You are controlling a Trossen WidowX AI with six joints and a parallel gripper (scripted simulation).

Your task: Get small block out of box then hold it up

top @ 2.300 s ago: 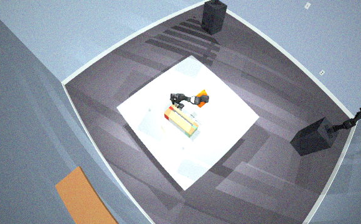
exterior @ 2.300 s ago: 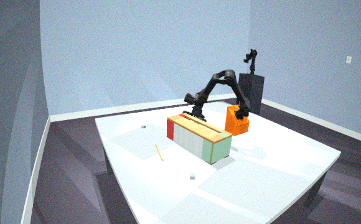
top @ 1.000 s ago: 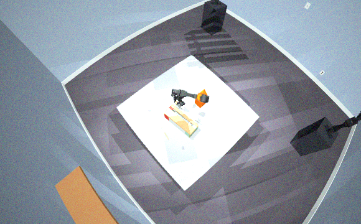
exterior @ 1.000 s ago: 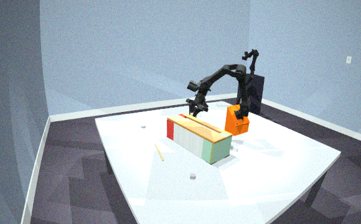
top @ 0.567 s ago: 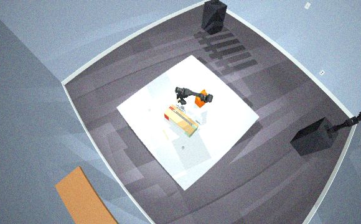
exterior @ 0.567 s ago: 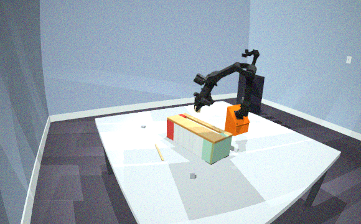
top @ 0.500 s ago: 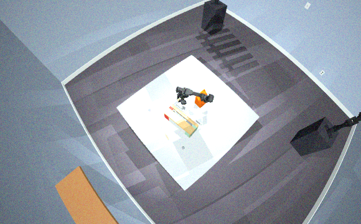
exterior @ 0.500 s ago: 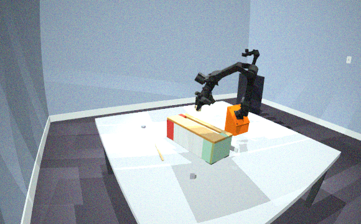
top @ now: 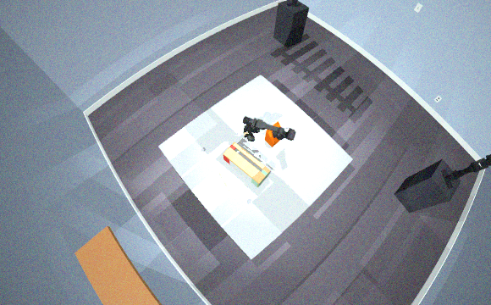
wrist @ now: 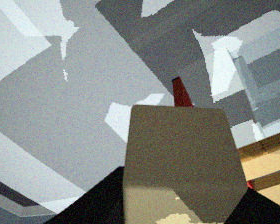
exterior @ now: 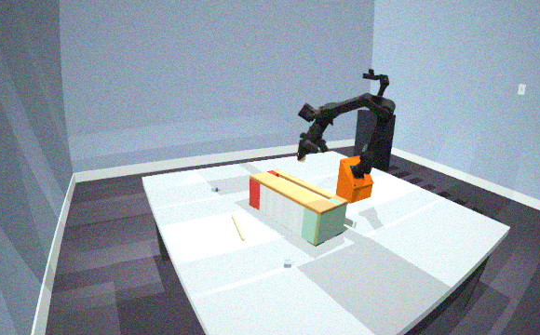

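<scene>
Now: gripper tip 1 cm past the tan block, 1 cm to the right of it and 1 cm below it. The rest, counted from my gripper tip: thin wooden stick (34 cm ahead, 17 cm to the left, 17 cm below); box (8 cm ahead, 17 cm to the left, 11 cm below).
</scene>
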